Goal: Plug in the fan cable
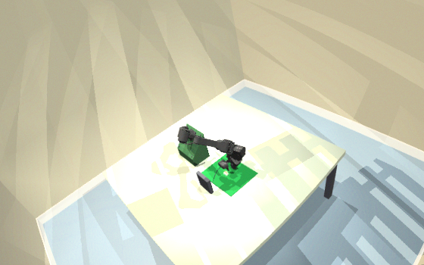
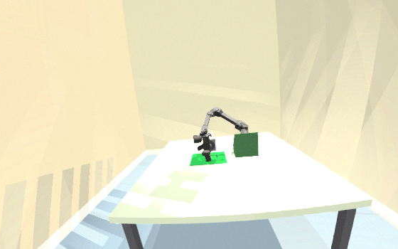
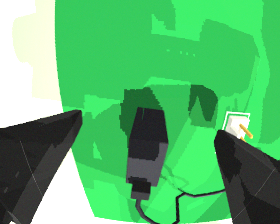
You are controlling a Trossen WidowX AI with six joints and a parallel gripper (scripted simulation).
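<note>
My gripper tip is 1 cm past the white four-pin header, 7 cm to the left of it and 2 cm above it. Also, from my gripper tip: dark fan plug 1 cm behind, 1 cm above; then green circuit board 5 cm to the right, 3 cm below; then dark fan 1 cm behind, 22 cm to the right, 4 cm above.
</note>
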